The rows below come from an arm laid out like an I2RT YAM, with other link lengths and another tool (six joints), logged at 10 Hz.
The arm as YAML. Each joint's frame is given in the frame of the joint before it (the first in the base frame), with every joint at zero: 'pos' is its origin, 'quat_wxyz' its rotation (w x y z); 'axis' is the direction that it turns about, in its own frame. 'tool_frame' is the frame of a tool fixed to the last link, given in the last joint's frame.
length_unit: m
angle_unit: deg
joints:
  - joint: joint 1
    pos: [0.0, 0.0, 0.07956]
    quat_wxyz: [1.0, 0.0, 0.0, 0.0]
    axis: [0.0, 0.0, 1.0]
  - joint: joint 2
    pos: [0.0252, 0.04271, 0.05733]
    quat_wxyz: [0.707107, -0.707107, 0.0, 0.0]
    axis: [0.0, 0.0, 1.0]
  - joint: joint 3
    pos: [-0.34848, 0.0, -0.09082]
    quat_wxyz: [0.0, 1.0, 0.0, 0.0]
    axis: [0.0, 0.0, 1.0]
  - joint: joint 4
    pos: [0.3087, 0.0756, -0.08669]
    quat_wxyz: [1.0, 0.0, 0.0, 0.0]
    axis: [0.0, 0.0, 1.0]
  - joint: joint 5
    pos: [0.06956, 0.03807, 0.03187]
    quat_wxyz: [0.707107, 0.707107, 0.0, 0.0]
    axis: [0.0, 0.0, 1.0]
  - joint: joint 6
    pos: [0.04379, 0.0, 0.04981]
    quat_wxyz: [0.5, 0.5, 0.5, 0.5]
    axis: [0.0, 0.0, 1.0]
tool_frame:
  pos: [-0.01, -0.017, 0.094]
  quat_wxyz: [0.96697, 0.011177, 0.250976, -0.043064]
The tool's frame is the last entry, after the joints.
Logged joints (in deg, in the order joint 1, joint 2, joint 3, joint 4, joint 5, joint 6), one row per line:
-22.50, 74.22, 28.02, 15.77, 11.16, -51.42
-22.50, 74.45, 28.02, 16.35, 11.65, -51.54
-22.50, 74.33, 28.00, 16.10, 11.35, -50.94
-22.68, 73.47, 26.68, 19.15, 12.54, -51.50
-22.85, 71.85, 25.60, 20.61, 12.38, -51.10
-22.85, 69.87, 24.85, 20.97, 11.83, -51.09
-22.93, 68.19, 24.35, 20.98, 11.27, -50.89
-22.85, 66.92, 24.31, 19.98, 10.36, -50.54
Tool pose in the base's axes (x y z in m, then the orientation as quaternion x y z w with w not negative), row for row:
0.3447, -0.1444, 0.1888, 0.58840, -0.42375, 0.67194, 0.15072
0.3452, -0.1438, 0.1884, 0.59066, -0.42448, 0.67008, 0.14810
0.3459, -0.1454, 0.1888, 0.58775, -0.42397, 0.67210, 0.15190
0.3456, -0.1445, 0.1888, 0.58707, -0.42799, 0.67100, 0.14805
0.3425, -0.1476, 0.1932, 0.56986, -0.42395, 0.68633, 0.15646
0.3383, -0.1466, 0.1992, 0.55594, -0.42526, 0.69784, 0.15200
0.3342, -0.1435, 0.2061, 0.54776, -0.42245, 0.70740, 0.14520
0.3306, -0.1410, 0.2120, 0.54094, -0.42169, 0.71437, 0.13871
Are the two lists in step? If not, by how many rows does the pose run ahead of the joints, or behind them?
The pose runs 1 row behind the joints: the pose in row i belongs to the joints in row i - 1.
